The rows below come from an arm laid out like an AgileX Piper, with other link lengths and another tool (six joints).
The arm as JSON. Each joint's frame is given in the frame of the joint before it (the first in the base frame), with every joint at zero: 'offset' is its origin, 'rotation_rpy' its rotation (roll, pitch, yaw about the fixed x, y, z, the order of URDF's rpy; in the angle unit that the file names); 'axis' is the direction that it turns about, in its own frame. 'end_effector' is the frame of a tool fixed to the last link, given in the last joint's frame.
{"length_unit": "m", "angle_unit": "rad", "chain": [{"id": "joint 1", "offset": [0.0, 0.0, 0.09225], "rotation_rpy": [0.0, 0.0, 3.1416], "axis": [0.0, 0.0, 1.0]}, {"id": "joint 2", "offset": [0.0, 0.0, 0.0], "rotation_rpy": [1.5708, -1.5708, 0.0], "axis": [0.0, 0.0, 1.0]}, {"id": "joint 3", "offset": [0.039, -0.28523, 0.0], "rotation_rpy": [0.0, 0.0, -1.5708], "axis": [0.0, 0.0, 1.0]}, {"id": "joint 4", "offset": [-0.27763, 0.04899, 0.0], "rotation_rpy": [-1.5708, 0.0, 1.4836], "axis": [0.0, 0.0, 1.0]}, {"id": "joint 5", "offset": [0.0, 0.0, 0.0], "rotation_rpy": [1.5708, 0.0, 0.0], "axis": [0.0, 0.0, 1.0]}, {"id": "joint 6", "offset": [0.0, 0.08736, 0.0], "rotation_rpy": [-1.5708, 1.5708, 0.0], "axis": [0.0, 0.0, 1.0]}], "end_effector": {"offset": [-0.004, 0.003, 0.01], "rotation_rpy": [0.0, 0.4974, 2.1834]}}
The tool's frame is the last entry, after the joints.
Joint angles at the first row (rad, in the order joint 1, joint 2, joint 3, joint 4, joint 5, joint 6):
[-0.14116 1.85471 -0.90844 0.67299 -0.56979 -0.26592]
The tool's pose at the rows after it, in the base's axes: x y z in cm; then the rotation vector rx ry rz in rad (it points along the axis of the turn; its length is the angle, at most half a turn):
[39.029 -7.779 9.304 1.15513 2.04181 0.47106]
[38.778 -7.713 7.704 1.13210 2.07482 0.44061]
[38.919 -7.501 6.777 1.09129 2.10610 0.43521]
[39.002 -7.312 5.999 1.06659 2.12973 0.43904]
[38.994 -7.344 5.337 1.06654 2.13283 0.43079]
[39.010 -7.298 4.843 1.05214 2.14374 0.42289]
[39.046 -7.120 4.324 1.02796 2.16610 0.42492]
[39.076 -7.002 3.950 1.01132 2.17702 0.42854]
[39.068 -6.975 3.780 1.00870 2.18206 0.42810]
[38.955 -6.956 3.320 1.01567 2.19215 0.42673]
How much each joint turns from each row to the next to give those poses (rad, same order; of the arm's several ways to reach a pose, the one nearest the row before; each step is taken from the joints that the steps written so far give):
[0.01453 0.05253 0.04705 -0.07120 -0.05577 0.02955]
[-0.00025 0.03931 0.01619 -0.04230 -0.03688 0.01327]
[-0.00003 0.02903 0.00047 -0.05713 -0.01720 0.02248]
[0.00003 0.02322 0.00002 -0.04241 -0.00970 0.02263]
[0.00001 0.02076 -0.00004 -0.00485 -0.01788 0.00400]
[-0.00003 0.01565 0.00003 -0.01593 -0.01270 0.00220]
[0.00000 0.01491 0.00000 -0.03316 -0.00409 0.01171]
[0.00002 0.01176 0.00001 -0.02384 -0.00774 0.01178]
[0.00000 0.00465 -0.00002 -0.00479 -0.00110 0.00158]
[0.00000 0.01055 0.00196 -0.00068 0.00000 0.00230]

